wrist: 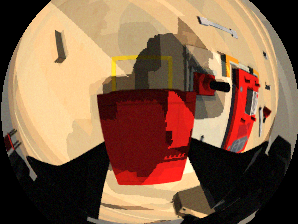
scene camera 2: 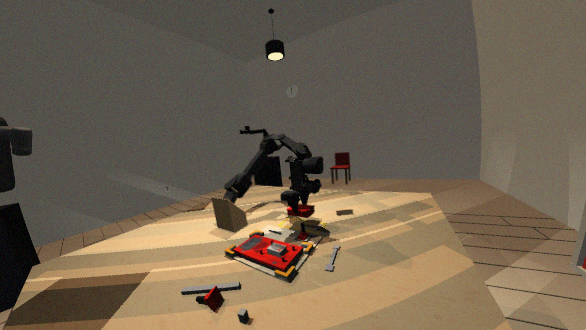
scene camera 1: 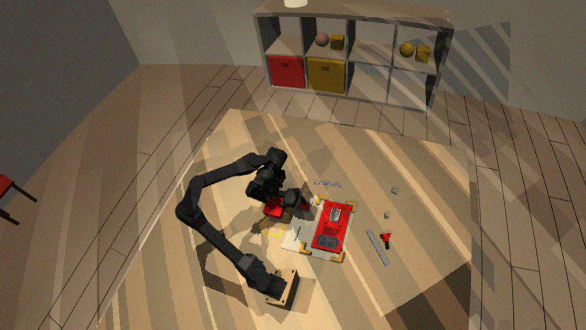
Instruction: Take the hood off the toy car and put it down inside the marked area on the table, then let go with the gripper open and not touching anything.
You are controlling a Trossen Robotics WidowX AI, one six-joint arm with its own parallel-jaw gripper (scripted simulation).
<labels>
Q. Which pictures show the red toy car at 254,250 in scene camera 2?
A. The wrist view, scene camera 2 and scene camera 1: all of them.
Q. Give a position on a red toy car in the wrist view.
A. At 239,124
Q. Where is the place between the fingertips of my gripper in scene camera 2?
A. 300,210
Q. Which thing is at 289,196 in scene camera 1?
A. My gripper.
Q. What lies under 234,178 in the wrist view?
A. My gripper.
</labels>
